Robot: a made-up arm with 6 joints. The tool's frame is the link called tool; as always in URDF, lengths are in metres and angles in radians. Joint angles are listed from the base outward. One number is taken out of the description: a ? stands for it. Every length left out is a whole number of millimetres.
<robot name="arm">
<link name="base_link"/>
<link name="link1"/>
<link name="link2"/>
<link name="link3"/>
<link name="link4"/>
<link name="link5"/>
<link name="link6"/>
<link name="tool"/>
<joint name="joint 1" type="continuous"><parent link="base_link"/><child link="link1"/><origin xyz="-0.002 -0.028 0.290"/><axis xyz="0 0 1"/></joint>
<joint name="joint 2" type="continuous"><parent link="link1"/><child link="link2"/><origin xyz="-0.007 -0.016 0.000" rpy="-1.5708 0.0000 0.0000"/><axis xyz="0 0 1"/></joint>
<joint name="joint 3" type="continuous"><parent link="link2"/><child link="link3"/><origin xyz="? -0.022 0.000"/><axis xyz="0 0 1"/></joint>
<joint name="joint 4" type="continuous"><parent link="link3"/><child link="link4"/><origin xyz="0.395 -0.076 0.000" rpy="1.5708 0.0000 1.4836"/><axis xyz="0 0 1"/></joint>
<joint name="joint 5" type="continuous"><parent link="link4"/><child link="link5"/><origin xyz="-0.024 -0.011 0.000" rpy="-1.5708 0.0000 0.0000"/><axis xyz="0 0 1"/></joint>
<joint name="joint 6" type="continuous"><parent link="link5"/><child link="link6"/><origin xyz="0.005 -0.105 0.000" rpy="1.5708 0.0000 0.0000"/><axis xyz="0 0 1"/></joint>
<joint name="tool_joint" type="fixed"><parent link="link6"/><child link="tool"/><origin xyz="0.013 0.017 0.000" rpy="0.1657 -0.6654 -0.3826"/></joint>
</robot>
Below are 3 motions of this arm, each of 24 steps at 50 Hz.
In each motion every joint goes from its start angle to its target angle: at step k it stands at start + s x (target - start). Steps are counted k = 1, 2, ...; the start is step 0. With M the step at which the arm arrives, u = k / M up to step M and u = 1 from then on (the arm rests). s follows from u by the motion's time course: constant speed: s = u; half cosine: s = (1 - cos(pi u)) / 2; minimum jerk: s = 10 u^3 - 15 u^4 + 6 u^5.
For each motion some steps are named. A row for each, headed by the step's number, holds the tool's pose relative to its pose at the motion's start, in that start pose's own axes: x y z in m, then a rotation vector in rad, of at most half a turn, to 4 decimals.
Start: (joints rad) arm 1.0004 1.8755 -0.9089 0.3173 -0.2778 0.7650
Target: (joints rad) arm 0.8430 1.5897 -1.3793 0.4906 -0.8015 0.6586
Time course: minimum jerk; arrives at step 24
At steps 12, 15, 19, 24:
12: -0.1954 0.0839 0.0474 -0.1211 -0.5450 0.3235
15: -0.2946 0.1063 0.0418 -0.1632 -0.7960 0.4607
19: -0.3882 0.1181 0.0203 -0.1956 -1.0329 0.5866
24: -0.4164 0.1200 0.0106 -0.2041 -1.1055 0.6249

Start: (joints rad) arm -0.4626 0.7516 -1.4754 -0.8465 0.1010 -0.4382
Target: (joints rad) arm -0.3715 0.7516 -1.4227 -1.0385 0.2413 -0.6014
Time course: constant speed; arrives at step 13
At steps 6, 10, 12, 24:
6: 0.0008 0.0153 -0.0030 -0.1345 0.0035 -0.0717
10: 0.0010 0.0247 -0.0051 -0.2229 0.0033 -0.1218
12: 0.0010 0.0292 -0.0061 -0.2667 0.0025 -0.1475
24: 0.0010 0.0314 -0.0067 -0.2885 0.0020 -0.1605

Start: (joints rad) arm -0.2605 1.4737 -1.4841 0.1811 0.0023 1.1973
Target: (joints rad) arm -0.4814 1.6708 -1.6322 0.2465 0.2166 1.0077
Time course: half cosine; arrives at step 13
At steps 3, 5, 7, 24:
3: -0.0010 -0.0109 0.0124 0.0202 -0.0072 -0.0378
5: -0.0035 -0.0288 0.0314 0.0527 -0.0166 -0.0955
7: -0.0084 -0.0515 0.0535 0.0929 -0.0245 -0.1625
24: -0.0223 -0.0967 0.0916 0.1702 -0.0298 -0.2782

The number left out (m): -0.308
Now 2 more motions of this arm.
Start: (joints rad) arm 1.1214 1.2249 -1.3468 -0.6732 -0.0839 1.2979
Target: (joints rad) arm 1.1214 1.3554 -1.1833 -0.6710 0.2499 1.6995
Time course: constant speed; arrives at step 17
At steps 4, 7, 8, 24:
4: 0.0360 -0.0174 -0.0117 0.1260 0.1136 0.0054
7: 0.0617 -0.0308 -0.0224 0.2242 0.1928 0.0041
8: 0.0700 -0.0353 -0.0264 0.2575 0.2180 0.0025
24: 0.1383 -0.0772 -0.0688 0.5686 0.4153 -0.0365

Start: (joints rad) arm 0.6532 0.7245 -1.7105 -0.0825 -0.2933 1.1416
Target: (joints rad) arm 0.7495 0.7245 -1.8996 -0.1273 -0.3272 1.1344
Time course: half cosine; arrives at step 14
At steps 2, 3, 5, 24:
2: -0.0028 0.0033 0.0022 -0.0053 -0.0064 0.0078
3: -0.0063 0.0072 0.0049 -0.0117 -0.0141 0.0172
5: -0.0169 0.0184 0.0126 -0.0298 -0.0370 0.0445
24: -0.0671 0.0591 0.0422 -0.0989 -0.1384 0.1537

